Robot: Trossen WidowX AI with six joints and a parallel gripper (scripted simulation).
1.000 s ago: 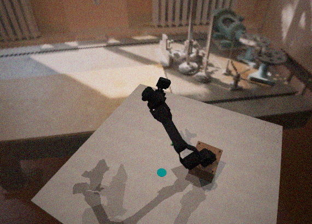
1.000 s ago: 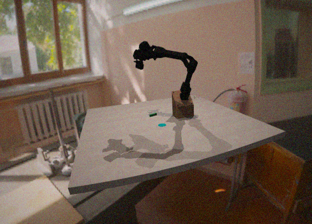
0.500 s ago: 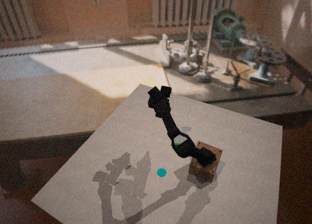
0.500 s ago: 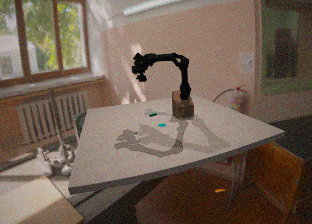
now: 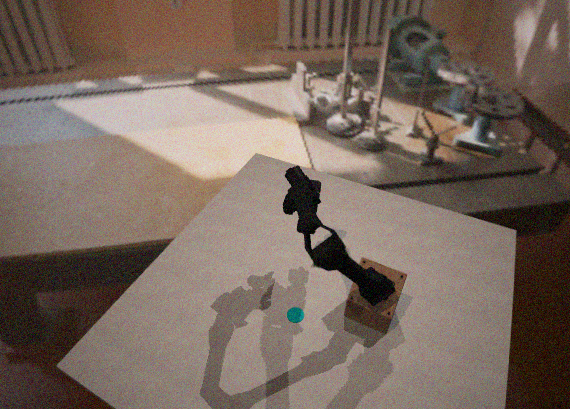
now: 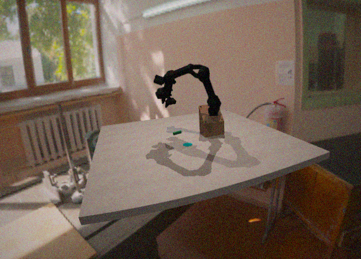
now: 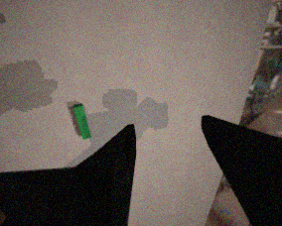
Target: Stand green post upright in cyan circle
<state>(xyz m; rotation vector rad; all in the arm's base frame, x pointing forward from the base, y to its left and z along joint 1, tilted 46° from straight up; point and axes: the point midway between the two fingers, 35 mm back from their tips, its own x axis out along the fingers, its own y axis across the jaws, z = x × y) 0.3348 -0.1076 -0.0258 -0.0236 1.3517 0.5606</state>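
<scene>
Right now the green post is 21 cm below my gripper tip, 8 cm behind it and 2 cm to the left of it. The rest, counted from my gripper tip: cyan circle 26 cm to the left, 22 cm below, 11 cm behind.
</scene>
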